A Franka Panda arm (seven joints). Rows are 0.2 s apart.
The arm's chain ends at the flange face. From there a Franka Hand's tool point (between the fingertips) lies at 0.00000 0.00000 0.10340 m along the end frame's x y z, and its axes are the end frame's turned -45 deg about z.
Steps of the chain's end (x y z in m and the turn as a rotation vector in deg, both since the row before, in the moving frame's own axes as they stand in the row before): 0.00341, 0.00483, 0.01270, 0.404, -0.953, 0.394; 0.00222, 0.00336, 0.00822, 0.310, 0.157, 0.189; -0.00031, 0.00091, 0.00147, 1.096, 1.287, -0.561
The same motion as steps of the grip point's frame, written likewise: -0.00170, 0.00409, 0.01268, 0.960, -0.388, 0.394; -0.00021, 0.00375, 0.00822, 0.108, 0.330, 0.189; 0.00218, 0.00065, 0.00143, -0.135, 1.685, -0.561
